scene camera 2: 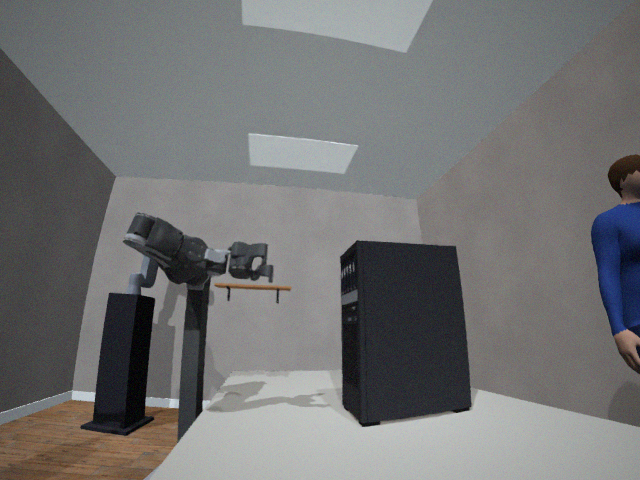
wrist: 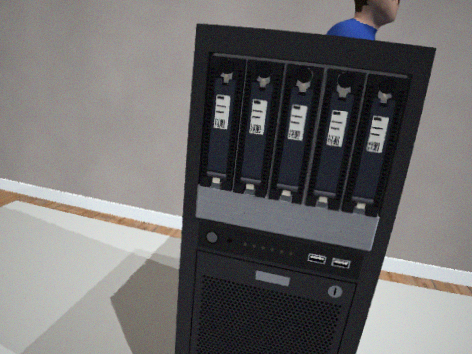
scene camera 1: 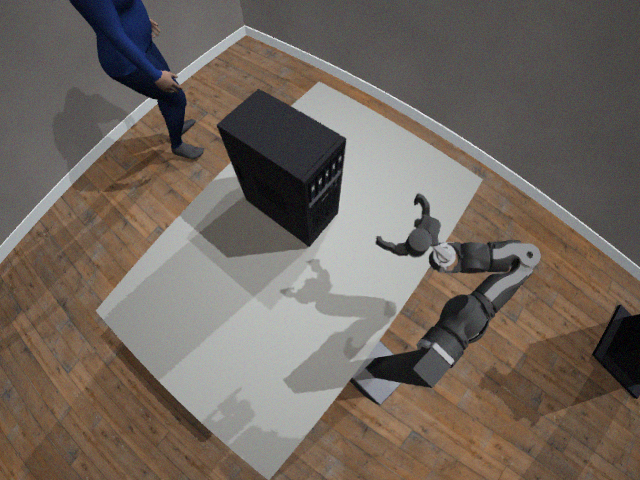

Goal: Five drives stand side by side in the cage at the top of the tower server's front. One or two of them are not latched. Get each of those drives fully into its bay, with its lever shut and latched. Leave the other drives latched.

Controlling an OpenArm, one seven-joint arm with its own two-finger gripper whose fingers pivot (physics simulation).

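The black tower server point(scene camera 1: 279, 134) point(scene camera 2: 413, 330) point(wrist: 280, 43) stands upright. In the wrist view its cage holds five dark blue drives side by side: the leftmost point(wrist: 220, 150), the second point(wrist: 254, 155), the middle one point(wrist: 291, 162), the fourth point(wrist: 330, 167) and the rightmost point(wrist: 369, 172). Their label-bearing levers all look shut and flat, and their fronts look level with one another. Whether each latch is fully caught is too small to tell. My gripper point(scene camera 1: 398, 219) point(scene camera 2: 267, 261) is open and empty, well back from the server's front. Its fingers do not show in the wrist view.
The server stands on a pale table point(scene camera 1: 206, 330) point(scene camera 2: 289, 439). A grey ledge point(wrist: 285, 217) runs below the drives. A person in blue point(scene camera 1: 129, 56) point(scene camera 2: 617, 263) point(wrist: 352, 30) stands behind the server. A black pedestal point(scene camera 1: 622, 351) point(scene camera 2: 124, 351) stands away from the table.
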